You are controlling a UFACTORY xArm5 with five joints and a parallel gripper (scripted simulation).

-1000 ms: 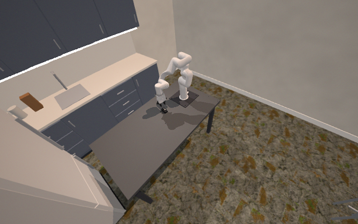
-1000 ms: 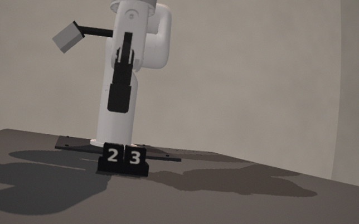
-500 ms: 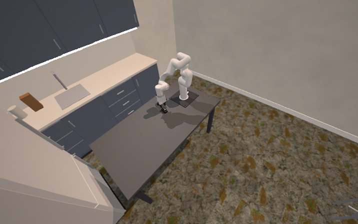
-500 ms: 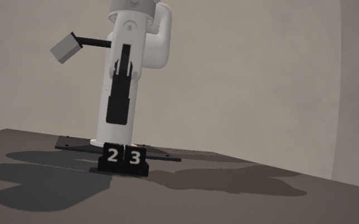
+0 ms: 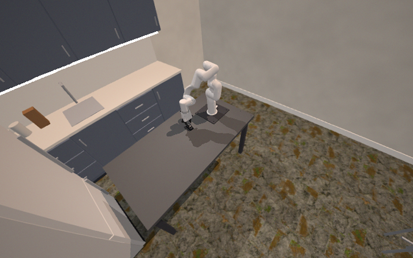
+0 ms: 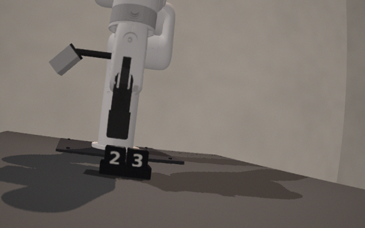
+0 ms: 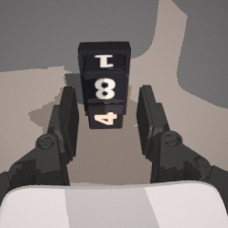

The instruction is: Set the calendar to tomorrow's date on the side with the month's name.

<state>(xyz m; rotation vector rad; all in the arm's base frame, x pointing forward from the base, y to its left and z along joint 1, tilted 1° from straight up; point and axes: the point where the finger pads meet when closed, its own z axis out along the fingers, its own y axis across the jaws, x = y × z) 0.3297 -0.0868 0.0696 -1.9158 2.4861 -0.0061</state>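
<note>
My gripper is now 20 mm to the right of the black calendar tray and 70 mm above it.
</note>
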